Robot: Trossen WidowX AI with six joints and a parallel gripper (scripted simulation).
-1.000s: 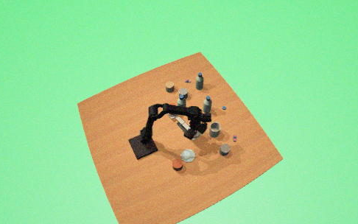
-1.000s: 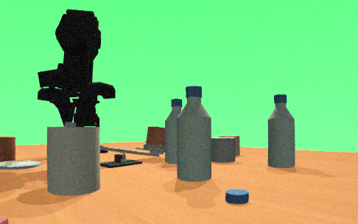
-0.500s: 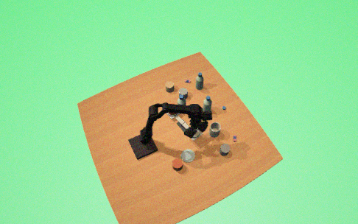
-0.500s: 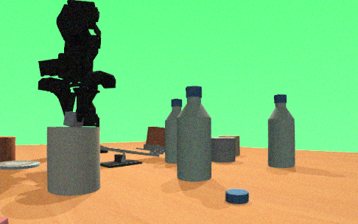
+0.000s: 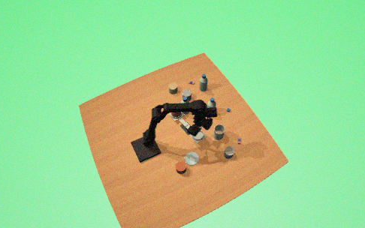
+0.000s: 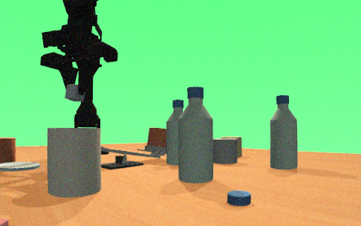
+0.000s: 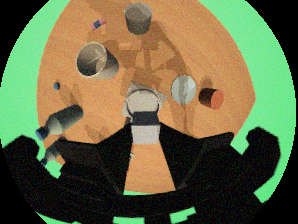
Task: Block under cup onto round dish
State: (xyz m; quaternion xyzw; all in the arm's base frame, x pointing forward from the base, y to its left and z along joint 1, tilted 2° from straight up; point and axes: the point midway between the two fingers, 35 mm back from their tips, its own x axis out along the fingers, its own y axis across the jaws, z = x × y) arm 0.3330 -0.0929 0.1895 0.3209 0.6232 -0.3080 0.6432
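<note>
The round white dish is 160 mm below my gripper tip, 120 mm to the right of it and 90 mm behind it. Also, from my gripper tip: blue cap (330 mm ahead, 160 mm below, 150 mm to the left); small grey block (right at my gripper tip); grey balance (130 mm below, 120 mm to the left, 30 mm behind).
</note>
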